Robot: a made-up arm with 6 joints.
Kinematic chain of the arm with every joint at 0, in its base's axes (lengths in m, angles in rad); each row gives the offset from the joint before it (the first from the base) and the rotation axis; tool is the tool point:
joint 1: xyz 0 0 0.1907 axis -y
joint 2: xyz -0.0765 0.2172 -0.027 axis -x
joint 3: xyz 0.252 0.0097 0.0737 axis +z
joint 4: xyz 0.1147 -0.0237 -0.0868 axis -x
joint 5: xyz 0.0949 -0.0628 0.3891 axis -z
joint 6: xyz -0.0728 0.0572 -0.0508 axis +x
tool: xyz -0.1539 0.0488 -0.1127
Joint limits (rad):
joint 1: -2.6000..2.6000
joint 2: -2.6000..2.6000
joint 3: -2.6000..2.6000
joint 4: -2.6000..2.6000
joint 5: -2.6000..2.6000
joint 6: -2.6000..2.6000
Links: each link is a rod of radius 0.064 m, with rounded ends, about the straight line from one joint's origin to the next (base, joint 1, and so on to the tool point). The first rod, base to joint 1, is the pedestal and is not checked.
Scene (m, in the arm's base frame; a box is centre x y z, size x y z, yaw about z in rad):
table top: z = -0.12
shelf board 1: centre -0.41 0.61 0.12 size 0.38 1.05 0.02 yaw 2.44
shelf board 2: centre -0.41 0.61 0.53 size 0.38 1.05 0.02 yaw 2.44
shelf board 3: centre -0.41 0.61 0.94 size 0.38 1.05 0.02 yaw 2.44
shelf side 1: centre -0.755 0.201 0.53 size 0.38 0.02 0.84 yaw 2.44
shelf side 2: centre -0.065 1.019 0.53 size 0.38 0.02 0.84 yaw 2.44
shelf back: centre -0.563 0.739 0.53 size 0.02 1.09 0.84 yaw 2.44
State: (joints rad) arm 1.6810 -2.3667 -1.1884 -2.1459 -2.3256 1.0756
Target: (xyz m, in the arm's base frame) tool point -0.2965 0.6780 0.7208
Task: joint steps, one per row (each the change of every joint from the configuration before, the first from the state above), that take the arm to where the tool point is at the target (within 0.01 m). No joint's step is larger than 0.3 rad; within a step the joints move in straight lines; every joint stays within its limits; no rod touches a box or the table.
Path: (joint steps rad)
1: 0.0012 0.0847 0.1208 0.2824 -0.0554 0.1031
2: 0.0011 0.0847 0.1209 0.2824 -0.0554 0.1032
3: 0.0012 0.0848 0.1208 0.2823 -0.0554 0.1031
4: -0.0928 -0.0237 0.2037 0.1314 -0.0361 0.1705
5: -0.0928 -0.0236 0.2038 0.1313 -0.0360 0.1704
6: -0.0929 -0.0237 0.2037 0.1314 -0.0361 0.1705
7: 0.1885 -0.0766 0.1656 -0.2727 0.0000 0.0211
8: 0.1884 -0.0767 0.1656 -0.2727 0.0000 0.0212
9: 0.1885 -0.0766 0.1656 -0.2727 0.0000 0.0211

